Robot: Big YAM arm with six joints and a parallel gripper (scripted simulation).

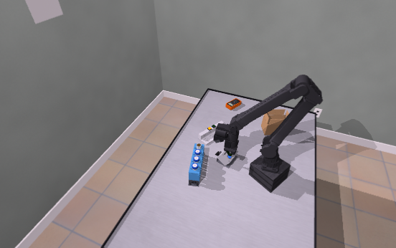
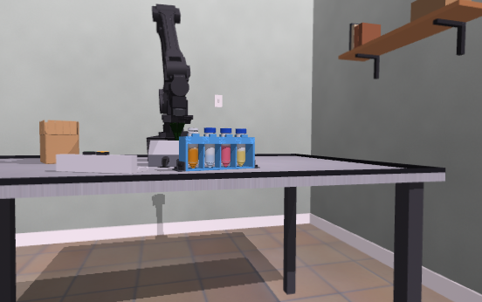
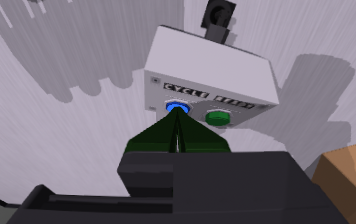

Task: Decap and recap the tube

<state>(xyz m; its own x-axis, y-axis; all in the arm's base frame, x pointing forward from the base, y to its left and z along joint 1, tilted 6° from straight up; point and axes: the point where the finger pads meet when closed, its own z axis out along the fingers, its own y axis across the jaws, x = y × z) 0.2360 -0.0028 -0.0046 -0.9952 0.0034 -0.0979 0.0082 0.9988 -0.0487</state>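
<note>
Right now the blue cycle key is 1 cm below my hand. Also, from my hand: white key housing 1 cm ahead, 2 cm to the right, 2 cm below; then cardboard box 22 cm behind, 41 cm to the right, 1 cm below; then green ready key 1 cm behind, 4 cm to the right, 1 cm below.
</note>
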